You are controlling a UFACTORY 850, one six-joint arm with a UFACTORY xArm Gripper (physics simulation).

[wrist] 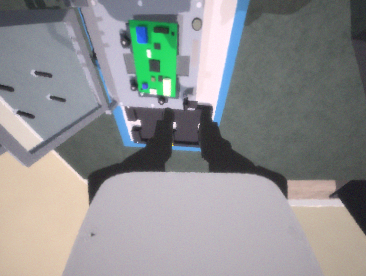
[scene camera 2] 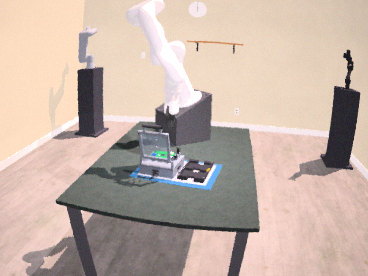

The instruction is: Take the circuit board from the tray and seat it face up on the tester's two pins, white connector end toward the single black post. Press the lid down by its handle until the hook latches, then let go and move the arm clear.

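Note:
The green circuit board (scene camera 2: 161, 154) (wrist: 156, 60) lies face up on the grey tester (scene camera 2: 160, 169) (wrist: 187, 45). Its white connector (wrist: 166, 86) is at the end toward a black post (wrist: 161, 100) in the wrist view. Whether the pins pass through the board cannot be told. The lid (scene camera 2: 155, 145) (wrist: 50, 107) stands open, with its dark handle (scene camera 2: 152, 127) at the top in the scene view. My gripper (scene camera 2: 171, 119) (wrist: 186, 120) is partly open and empty, above and behind the tester in the scene view. The black tray (scene camera 2: 194, 175) (wrist: 150, 120) is beside the tester; no board shows in it.
A blue-bordered white mat (scene camera 2: 216, 177) (wrist: 228, 75) lies under the tester and tray on the dark green table (scene camera 2: 125, 205) (wrist: 295, 100). The arm's dark pedestal (scene camera 2: 192, 120) stands behind the table. Two more pedestals (scene camera 2: 91, 102) (scene camera 2: 343, 125) stand farther off at either side.

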